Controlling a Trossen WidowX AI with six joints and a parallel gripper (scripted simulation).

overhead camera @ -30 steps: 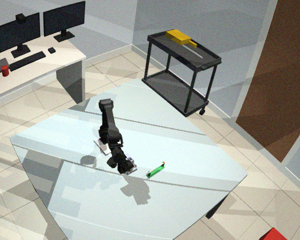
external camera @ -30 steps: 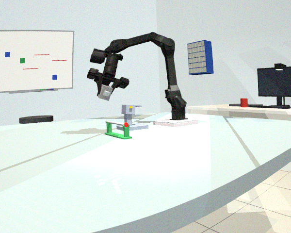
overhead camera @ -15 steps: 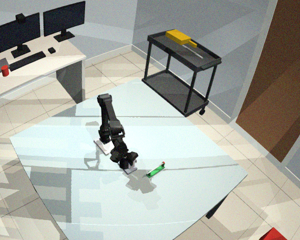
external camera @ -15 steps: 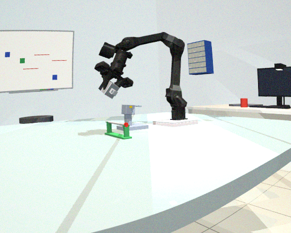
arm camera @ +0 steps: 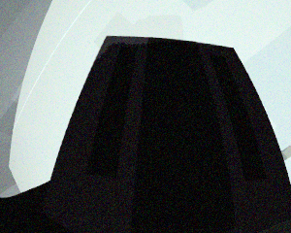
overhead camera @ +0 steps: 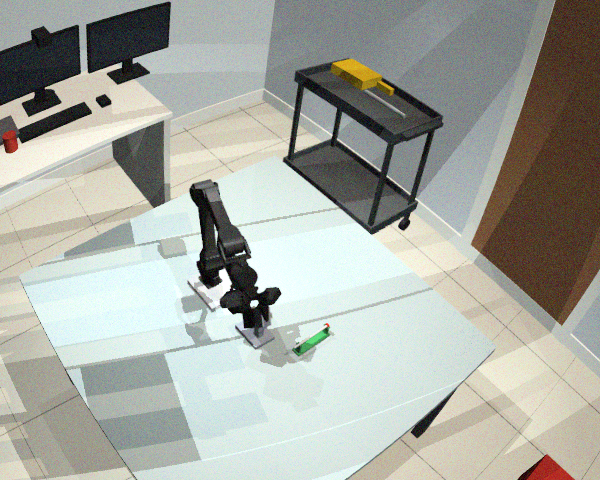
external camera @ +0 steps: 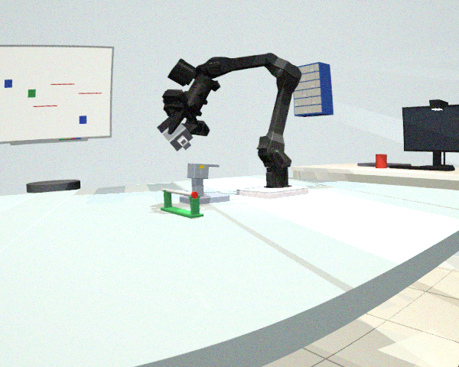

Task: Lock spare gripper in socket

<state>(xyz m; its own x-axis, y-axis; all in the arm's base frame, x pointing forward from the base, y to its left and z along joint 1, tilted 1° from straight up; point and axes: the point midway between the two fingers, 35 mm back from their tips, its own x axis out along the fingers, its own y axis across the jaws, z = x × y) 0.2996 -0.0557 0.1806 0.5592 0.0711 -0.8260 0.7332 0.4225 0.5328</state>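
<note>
The grey mount lies 12 cm below my gripper tip, 6 cm behind it and 4 cm to the left of it. Round my gripper tip: spare gripper: 1 cm behind, 1 cm above; then green cradle: 16 cm to the left, 14 cm below, 8 cm ahead.
</note>
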